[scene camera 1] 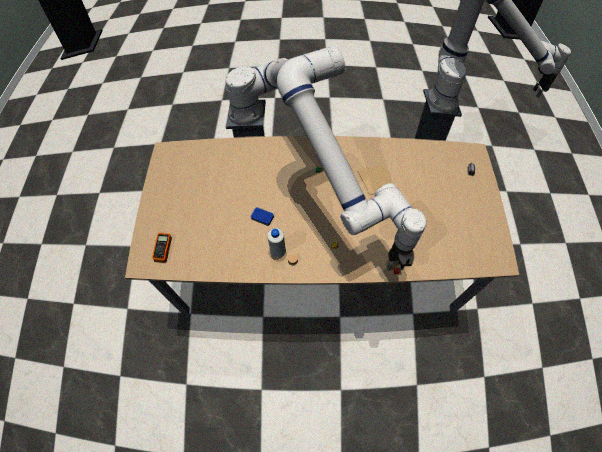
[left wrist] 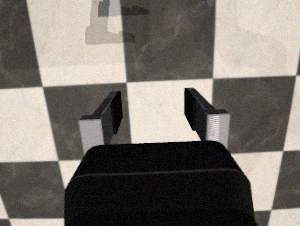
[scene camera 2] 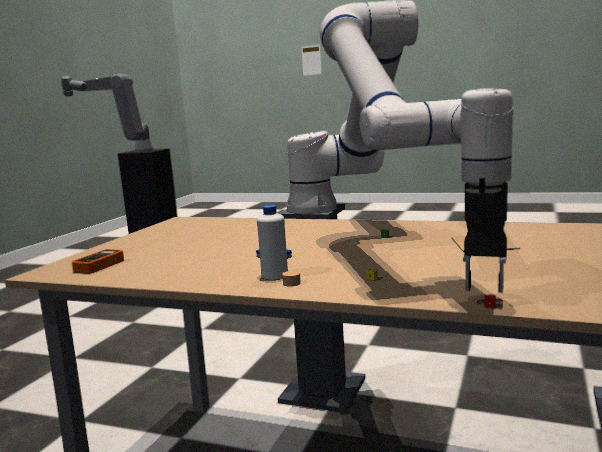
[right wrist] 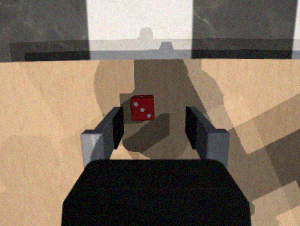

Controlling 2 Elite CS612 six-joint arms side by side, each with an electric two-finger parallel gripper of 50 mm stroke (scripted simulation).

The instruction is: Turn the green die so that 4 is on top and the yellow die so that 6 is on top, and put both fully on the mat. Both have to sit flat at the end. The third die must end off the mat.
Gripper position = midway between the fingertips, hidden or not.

Observation:
I see my left gripper [left wrist: 152,102], my right gripper [scene camera 2: 484,290] and a multimeter [scene camera 2: 108,257].
My right gripper also shows in the right wrist view [right wrist: 154,119]. The left wrist view misses the multimeter: it is out of frame. The right wrist view misses the multimeter: it is out of frame.

